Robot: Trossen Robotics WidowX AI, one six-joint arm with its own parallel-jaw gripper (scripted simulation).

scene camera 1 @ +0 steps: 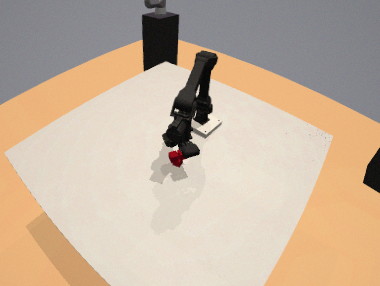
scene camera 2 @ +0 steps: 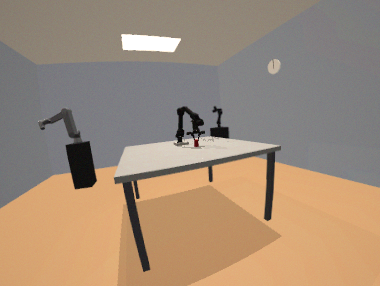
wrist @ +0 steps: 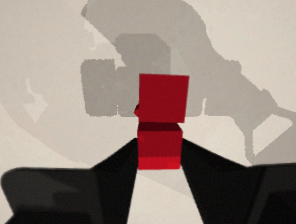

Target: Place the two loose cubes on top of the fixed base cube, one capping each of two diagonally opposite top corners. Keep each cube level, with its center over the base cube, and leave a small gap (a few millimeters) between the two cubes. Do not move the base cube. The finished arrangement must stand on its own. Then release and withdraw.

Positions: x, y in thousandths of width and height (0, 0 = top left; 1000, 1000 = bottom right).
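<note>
Wrist view: a red cube (wrist: 539, 645) is held by my gripper (wrist: 532, 636). Another red cube (wrist: 549, 435) is visible here.
</note>
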